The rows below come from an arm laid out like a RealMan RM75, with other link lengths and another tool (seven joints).
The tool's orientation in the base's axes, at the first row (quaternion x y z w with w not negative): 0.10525, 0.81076, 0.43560, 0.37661
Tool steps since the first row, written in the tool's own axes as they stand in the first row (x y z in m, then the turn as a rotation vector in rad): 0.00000, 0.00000, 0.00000, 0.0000, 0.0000, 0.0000; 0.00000, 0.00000, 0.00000, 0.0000, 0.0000, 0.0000; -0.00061, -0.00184, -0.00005, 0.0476, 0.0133, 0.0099; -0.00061, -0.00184, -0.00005, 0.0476, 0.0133, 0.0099; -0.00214, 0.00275, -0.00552, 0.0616, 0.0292, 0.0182; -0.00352, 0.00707, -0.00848, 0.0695, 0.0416, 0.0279; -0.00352, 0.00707, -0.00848, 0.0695, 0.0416, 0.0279; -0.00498, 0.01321, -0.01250, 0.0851, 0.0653, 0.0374; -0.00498, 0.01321, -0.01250, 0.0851, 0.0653, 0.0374; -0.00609, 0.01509, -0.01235, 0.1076, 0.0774, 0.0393; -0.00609, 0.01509, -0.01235, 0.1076, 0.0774, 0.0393
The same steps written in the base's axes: 0.00000, 0.00000, 0.00000, 0.0000, 0.0000, 0.0000; 0.00000, 0.00000, 0.00000, 0.0000, 0.0000, 0.0000; 0.00068, -0.00144, -0.00111, -0.0282, 0.0379, -0.0176; 0.00068, -0.00144, -0.00111, -0.0282, 0.0379, -0.0176; -0.00282, -0.00288, 0.00513, -0.0346, 0.0596, -0.0152; -0.00463, -0.00284, 0.01024, -0.0352, 0.0771, -0.0128; -0.00463, -0.00284, 0.01024, -0.0352, 0.0771, -0.0128; -0.00740, -0.00242, 0.01717, -0.0431, 0.1050, -0.0055; -0.00740, -0.00242, 0.01717, -0.0431, 0.1050, -0.0055; -0.00682, -0.00175, 0.01918, -0.0593, 0.1246, -0.0083; -0.00682, -0.00175, 0.01918, -0.0593, 0.1246, -0.0083
